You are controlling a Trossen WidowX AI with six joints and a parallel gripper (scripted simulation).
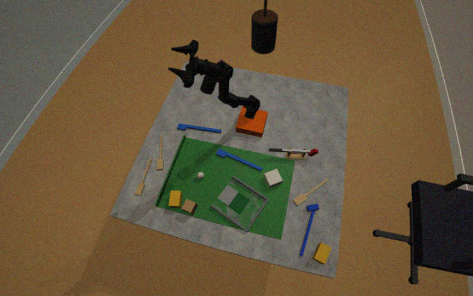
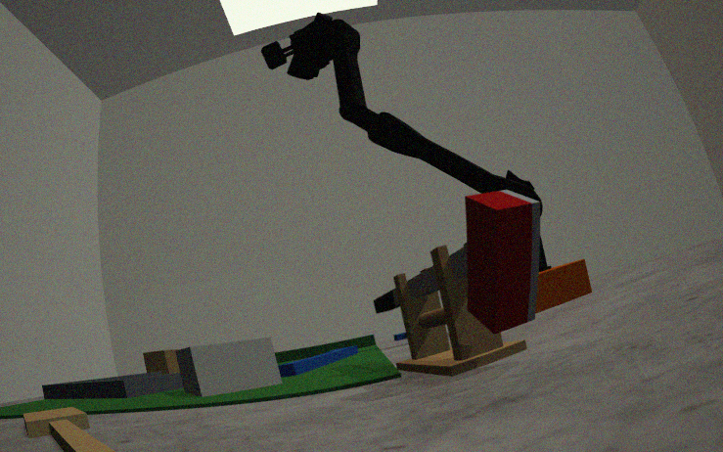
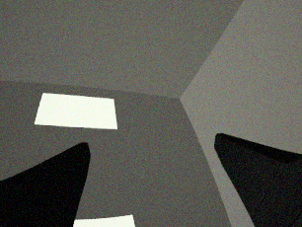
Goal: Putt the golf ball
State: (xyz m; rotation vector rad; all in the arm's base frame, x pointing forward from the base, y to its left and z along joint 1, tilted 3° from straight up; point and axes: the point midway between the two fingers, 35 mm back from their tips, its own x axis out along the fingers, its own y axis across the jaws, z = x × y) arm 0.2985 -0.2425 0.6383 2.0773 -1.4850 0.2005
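Right now the red putter is 12 cm behind my gripper tip, 57 cm to the left of it and 67 cm below it. Round my gripper tip: white block: 8 cm ahead, 49 cm to the left, 70 cm below; then brown block: 39 cm ahead, 10 cm to the left, 69 cm below; then white golf ball: 19 cm ahead, 8 cm to the left, 70 cm below.
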